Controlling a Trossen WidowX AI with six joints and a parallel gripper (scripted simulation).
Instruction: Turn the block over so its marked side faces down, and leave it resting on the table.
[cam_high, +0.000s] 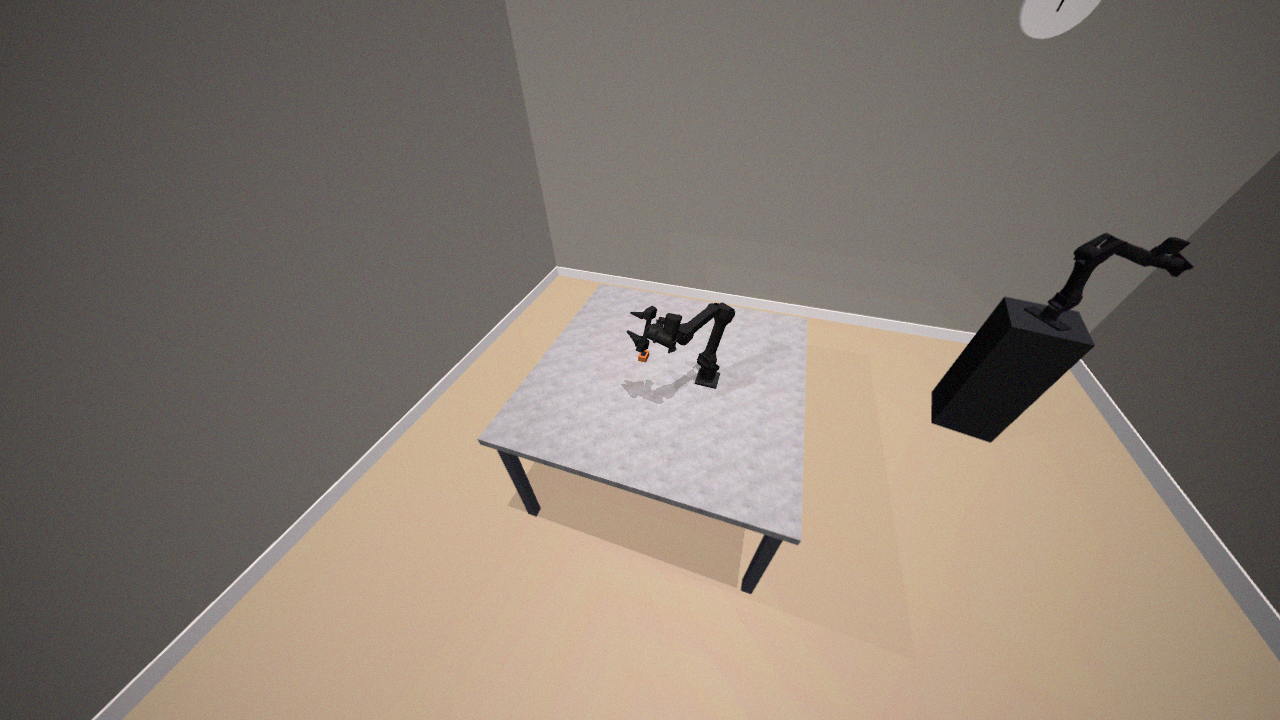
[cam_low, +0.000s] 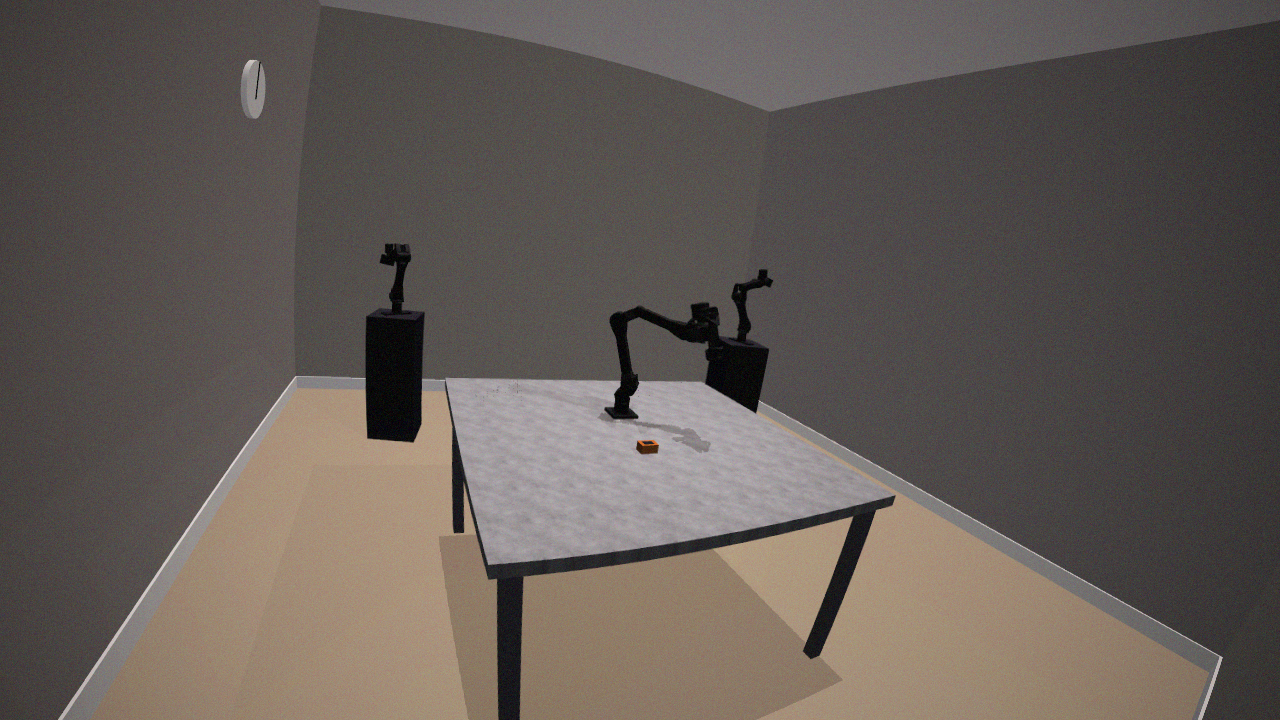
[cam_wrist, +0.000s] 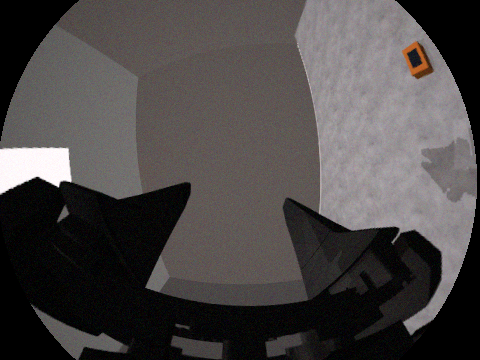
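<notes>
Now: the orange block 370 mm below my gripper tip, 210 mm to the right of it and 60 mm ahead of it.
</notes>
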